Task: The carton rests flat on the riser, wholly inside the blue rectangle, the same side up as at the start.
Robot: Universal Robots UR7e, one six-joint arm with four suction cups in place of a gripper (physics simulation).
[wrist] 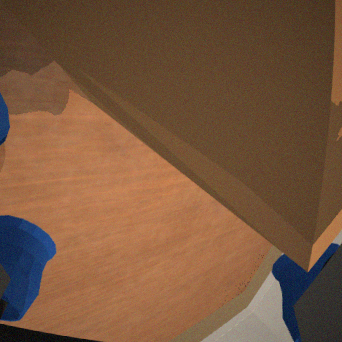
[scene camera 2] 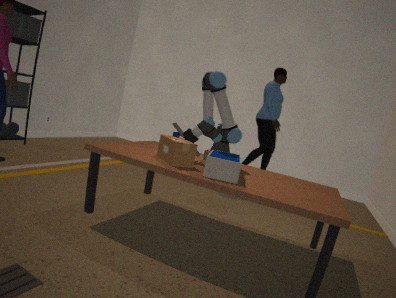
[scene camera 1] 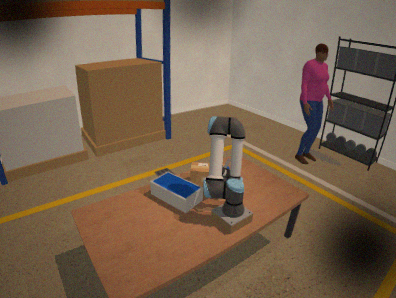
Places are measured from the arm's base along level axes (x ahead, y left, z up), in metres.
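Pixels of known places: end effector, tool point: (wrist: 165, 202); arm's base, origin of the base link: (scene camera 1: 233, 210).
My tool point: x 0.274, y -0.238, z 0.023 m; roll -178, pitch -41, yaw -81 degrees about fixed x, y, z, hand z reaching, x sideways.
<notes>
Ahead of a thing's pixels: the offset from my tool point to its middle. Level surfaces: height alone.
The brown carton {dx +0.165, dy +0.034, dz -0.024 m} (scene camera 1: 199, 168) (scene camera 2: 177, 150) (wrist: 203, 85) stands on the wooden table {dz -0.099 m} (scene camera 1: 143, 250) (scene camera 2: 288, 192) (wrist: 136, 203), beside the grey riser {dx +0.182, dy +0.369, dz -0.039 m} (scene camera 1: 169, 197) (scene camera 2: 222, 168). The riser's top is the blue rectangle {dx +0.182, dy +0.369, dz +0.021 m} (scene camera 1: 174, 184) (scene camera 2: 224, 155), and nothing lies on it. My suction gripper (scene camera 2: 178, 132) is tilted and sits against the carton's top near its edge. In the wrist view the carton fills the upper part. One blue cup (wrist: 20, 264) hangs over bare table, and another cup (wrist: 292, 271) is at the carton's corner. In scene camera 1 the arm hides the gripper.
The arm's base (scene camera 1: 231, 219) stands on the table next to the riser. A person in pink (scene camera 1: 315, 96) (scene camera 2: 4, 48) walks by the black shelf rack (scene camera 1: 392, 106) (scene camera 2: 34, 64). A person in blue (scene camera 2: 270, 118) walks behind the table. Big boxes (scene camera 1: 121, 99) stand far off.
</notes>
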